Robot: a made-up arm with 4 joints.
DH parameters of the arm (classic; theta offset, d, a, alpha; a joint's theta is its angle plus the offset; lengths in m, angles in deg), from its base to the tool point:
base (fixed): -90 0.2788 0.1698 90
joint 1: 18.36 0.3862 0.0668 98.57
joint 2: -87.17 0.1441 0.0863 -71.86
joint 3: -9.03 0.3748 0.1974 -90
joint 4: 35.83 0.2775 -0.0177 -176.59
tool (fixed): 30.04 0.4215 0 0
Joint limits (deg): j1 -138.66..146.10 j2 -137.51..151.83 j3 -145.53..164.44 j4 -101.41..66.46
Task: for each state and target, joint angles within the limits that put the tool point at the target. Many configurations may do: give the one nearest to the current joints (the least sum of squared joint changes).
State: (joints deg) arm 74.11 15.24 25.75 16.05
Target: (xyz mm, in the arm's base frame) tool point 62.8 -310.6 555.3
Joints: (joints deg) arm 72.11 -26.82 62.93 -0.87
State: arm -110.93 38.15 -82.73 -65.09
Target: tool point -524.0 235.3 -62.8
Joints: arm -93.88 41.53 -74.69 -69.46
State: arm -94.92 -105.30 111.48 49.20
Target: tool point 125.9 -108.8 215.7
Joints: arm -95.92 -61.41 82.10 58.09
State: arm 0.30 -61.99 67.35 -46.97
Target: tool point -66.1 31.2 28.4
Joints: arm 9.59 -102.69 67.44 -47.95
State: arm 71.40 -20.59 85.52 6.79
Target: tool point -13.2 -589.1 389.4
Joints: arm 21.88 -8.81 55.00 10.88
